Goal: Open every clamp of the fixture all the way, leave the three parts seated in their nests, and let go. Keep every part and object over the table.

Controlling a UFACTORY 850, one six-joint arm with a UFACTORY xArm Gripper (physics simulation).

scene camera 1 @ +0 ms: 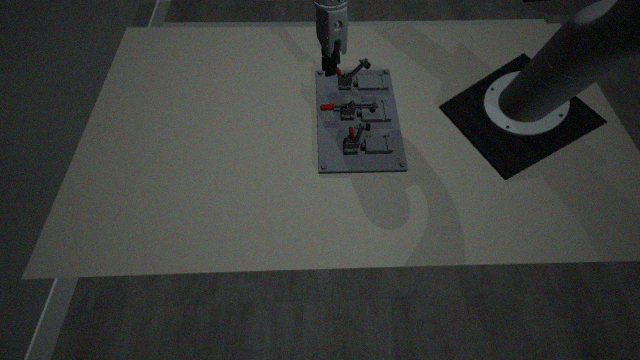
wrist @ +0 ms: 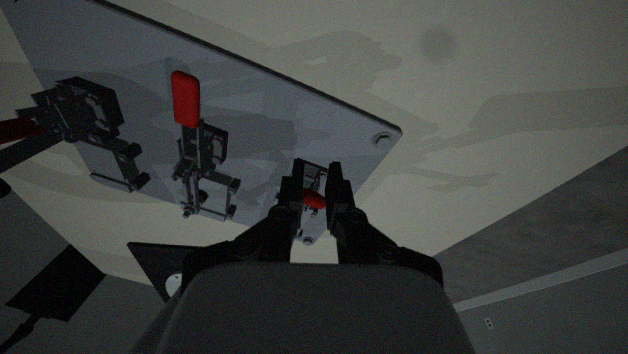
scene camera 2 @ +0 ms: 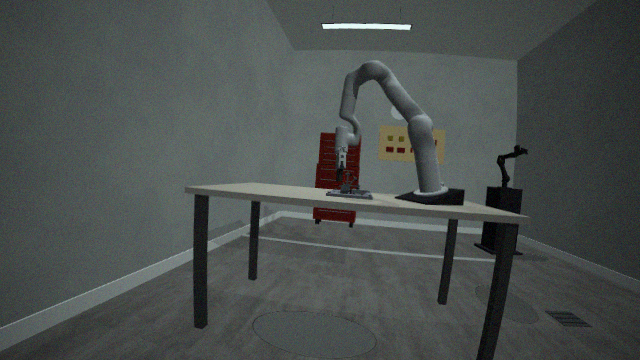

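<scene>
The grey fixture plate [scene camera 1: 330, 155] [scene camera 2: 336, 194] [wrist: 240, 90] carries three clamps with red handles. My gripper [scene camera 1: 330, 70] [scene camera 2: 340, 177] [wrist: 315, 175] is shut on the far clamp's red handle [wrist: 314, 198]. The far clamp's arm [scene camera 1: 358, 68] is raised at a slant, off its part [scene camera 1: 372, 81]. The middle clamp's handle [scene camera 1: 327, 107] [wrist: 185, 99] lies flat, and its arm reaches over the middle part [scene camera 1: 381, 113]. The near clamp's handle [scene camera 1: 351, 132] [wrist: 20, 129] stands up, with its arm raised off the near part [scene camera 1: 378, 144]. The three parts sit in their nests.
The fixture rests on the pale table [scene camera 1: 200, 150] [scene camera 2: 280, 192]. The robot's base stands on a black mount plate [scene camera 1: 505, 160] to the right of the fixture in scene camera 1. A red cabinet [scene camera 2: 327, 215] stands behind the table.
</scene>
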